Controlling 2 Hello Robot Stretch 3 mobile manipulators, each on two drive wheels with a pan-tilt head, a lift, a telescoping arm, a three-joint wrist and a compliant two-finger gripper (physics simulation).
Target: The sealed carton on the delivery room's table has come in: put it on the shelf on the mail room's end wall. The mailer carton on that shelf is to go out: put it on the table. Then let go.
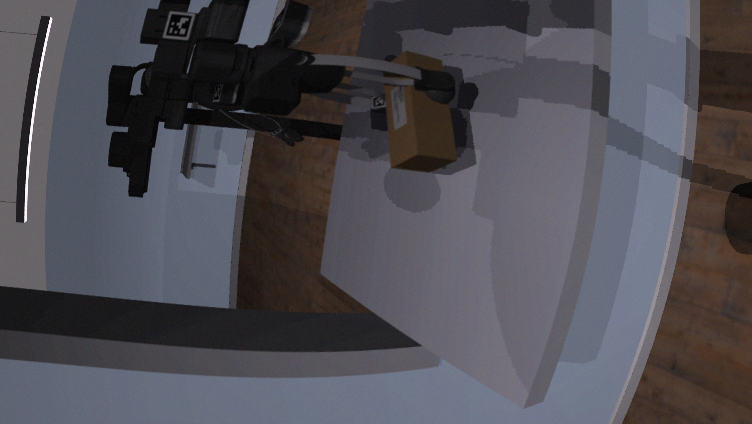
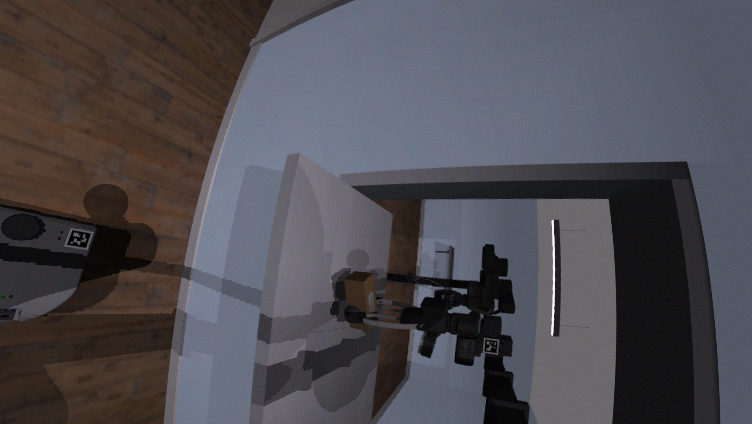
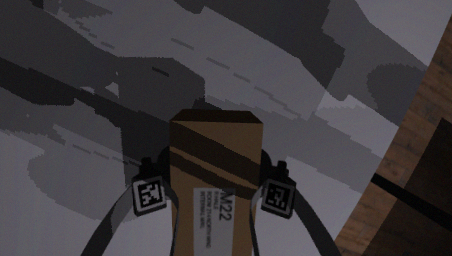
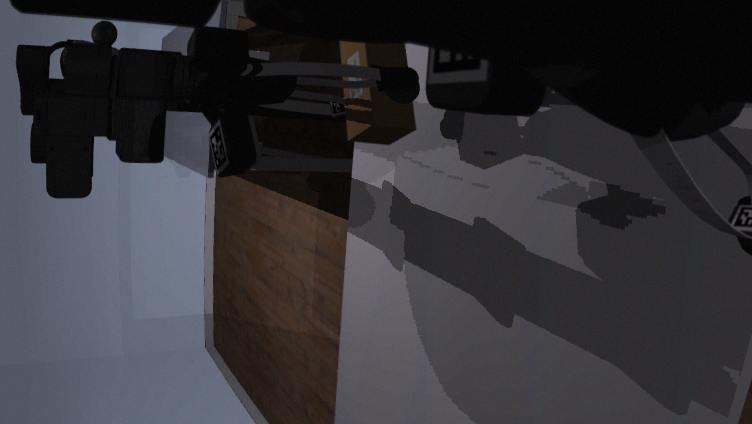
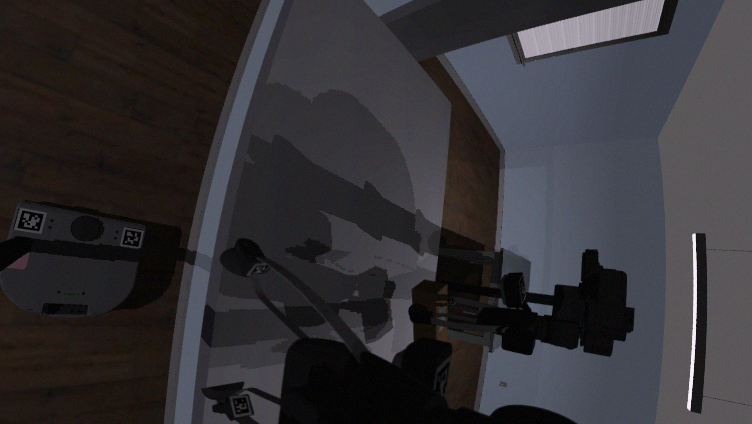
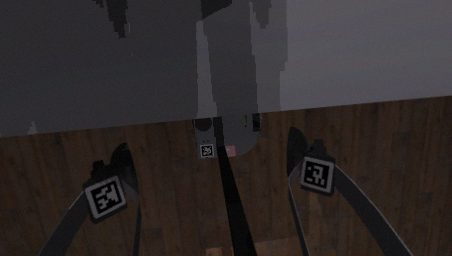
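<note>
A brown carton (image 1: 431,142) (image 2: 358,287) (image 3: 215,135) (image 4: 392,123) (image 5: 426,292) with a white label reading M22 is between the r1 fingers. Whether it is the sealed or the mailer carton I cannot tell. My r1 gripper (image 1: 410,100) (image 2: 367,309) (image 3: 216,165) (image 4: 371,97) (image 5: 434,306) is shut on it, fingers against both sides, and holds it a little above a light grey board. My r2 gripper (image 5: 239,331) (image 6: 210,155) is open and empty, with its fingers wide apart. The shelf cannot be made out.
The light grey board (image 1: 389,273) (image 2: 342,210) (image 4: 379,316) (image 5: 379,105) (image 6: 375,50) lies at a framed wall opening (image 1: 210,326) (image 2: 526,173). A robot base (image 2: 47,279) (image 5: 100,273) (image 6: 240,137) stands on the wooden floor. Dark arm parts crowd the space around the carton.
</note>
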